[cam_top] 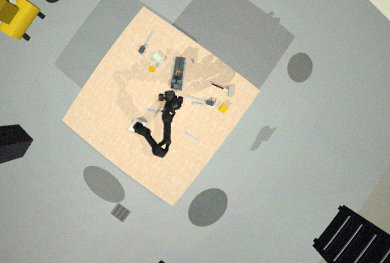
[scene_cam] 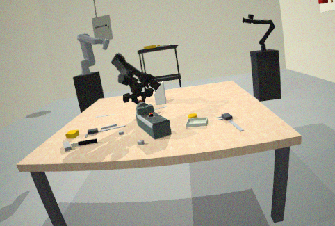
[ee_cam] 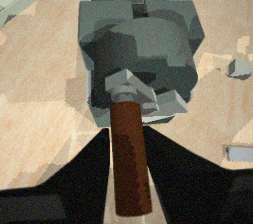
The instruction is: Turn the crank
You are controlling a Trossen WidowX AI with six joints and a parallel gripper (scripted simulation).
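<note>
My gripper tip is 1 cm to the left of the crank and 1 cm below it. Round my gripper tip: red pointer (15 cm ahead, 7 cm to the left, 1 cm below); brown crank handle (2 cm above, 1 cm to the right, 1 cm behind); yellow disc (28 cm to the left, 8 cm below, 4 cm ahead).
</note>
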